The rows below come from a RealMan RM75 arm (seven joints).
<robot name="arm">
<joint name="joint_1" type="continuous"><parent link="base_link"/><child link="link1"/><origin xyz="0.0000 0.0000 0.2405" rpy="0.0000 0.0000 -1.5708"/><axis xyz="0 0 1"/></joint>
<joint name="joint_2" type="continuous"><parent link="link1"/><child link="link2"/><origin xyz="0.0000 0.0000 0.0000" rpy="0.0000 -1.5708 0.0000"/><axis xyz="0 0 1"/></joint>
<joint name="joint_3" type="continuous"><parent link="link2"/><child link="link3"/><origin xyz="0.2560 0.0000 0.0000" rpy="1.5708 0.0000 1.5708"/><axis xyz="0 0 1"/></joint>
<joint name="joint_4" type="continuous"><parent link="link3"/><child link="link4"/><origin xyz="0.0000 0.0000 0.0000" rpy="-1.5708 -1.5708 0.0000"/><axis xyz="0 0 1"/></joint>
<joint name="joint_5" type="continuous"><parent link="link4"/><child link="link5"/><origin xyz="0.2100 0.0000 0.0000" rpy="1.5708 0.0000 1.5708"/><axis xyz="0 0 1"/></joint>
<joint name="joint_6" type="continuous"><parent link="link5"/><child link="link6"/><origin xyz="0.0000 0.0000 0.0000" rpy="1.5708 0.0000 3.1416"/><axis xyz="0 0 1"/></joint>
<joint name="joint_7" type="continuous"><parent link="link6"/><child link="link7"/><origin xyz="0.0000 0.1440 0.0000" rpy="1.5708 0.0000 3.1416"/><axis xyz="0 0 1"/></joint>
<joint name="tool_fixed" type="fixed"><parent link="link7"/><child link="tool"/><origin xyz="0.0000 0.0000 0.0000"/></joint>
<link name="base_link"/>
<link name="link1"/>
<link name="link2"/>
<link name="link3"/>
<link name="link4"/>
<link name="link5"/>
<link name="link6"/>
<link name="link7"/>
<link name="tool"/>
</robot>
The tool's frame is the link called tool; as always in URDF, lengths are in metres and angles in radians. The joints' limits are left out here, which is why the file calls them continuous.
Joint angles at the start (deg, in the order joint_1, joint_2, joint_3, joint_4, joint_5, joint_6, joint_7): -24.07, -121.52, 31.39, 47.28, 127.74, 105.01, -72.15
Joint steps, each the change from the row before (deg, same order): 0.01, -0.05, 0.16, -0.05, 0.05, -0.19, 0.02; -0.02, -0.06, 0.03, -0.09, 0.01, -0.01, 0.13; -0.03, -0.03, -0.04, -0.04, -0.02, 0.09, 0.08; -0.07, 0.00, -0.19, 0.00, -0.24, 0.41, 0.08; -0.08, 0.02, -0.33, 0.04, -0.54, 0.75, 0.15; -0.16, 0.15, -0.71, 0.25, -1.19, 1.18, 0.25; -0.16, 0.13, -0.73, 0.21, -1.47, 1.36, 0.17; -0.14, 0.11, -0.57, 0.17, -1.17, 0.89, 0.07; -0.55, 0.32, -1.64, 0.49, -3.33, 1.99, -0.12; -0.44, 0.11, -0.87, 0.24, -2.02, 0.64, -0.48; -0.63, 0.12, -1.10, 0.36, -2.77, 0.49, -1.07
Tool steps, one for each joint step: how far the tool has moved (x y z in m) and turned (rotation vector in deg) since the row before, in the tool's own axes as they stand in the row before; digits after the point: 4 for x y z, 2 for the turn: -0.0004, 0.0000, 0.0008, -0.01, -0.14, -0.02; -0.0001, 0.0003, 0.0007, -0.11, 0.05, 0.06; 0.0002, 0.0002, 0.0003, -0.10, 0.11, 0.06; 0.0013, 0.0004, -0.0002, -0.20, 0.46, 0.16; 0.0023, 0.0007, -0.0007, -0.29, 0.89, 0.33; 0.0051, -0.0001, -0.0026, -0.05, 1.65, 0.82; 0.0058, 0.0003, -0.0024, -0.15, 1.98, 0.83; 0.0045, -0.0003, -0.0019, 0.05, 1.49, 0.65; 0.0132, -0.0024, -0.0051, 0.57, 4.04, 1.82; 0.0079, -0.0027, -0.0015, 0.61, 2.28, 0.79; 0.0107, -0.0043, -0.0015, 1.04, 2.97, 0.77
